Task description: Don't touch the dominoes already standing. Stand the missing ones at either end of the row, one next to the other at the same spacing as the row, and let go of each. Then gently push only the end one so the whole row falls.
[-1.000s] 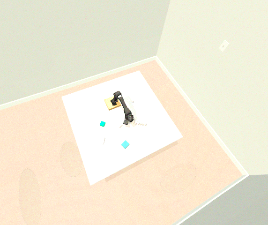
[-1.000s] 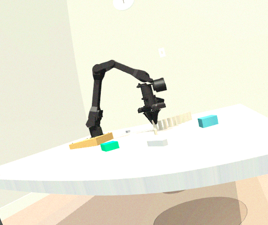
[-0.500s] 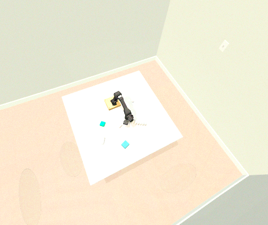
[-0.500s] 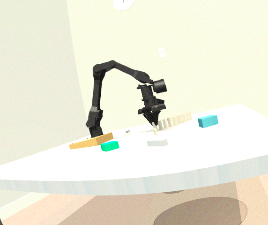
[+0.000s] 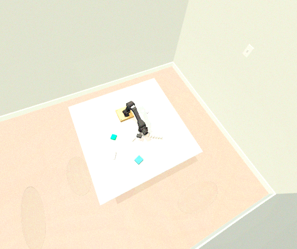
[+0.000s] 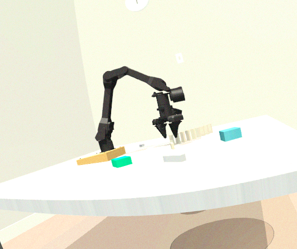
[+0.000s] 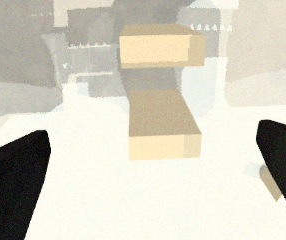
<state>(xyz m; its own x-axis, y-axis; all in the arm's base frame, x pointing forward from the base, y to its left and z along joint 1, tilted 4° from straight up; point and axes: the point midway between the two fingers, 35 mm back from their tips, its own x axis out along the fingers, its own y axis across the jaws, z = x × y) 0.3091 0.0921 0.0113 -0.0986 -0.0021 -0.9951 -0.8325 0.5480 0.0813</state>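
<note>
The cyan block lies 310 mm ahead of my gripper tip, 120 mm to the right of it and 20 mm below it. Also, from my gripper tip: small grey piece: 270 mm behind, 180 mm to the left, 30 mm below; then pale grey block: 380 mm to the right, 170 mm ahead, 30 mm below; then green block: 330 mm to the right, 60 mm behind, 20 mm below.
</note>
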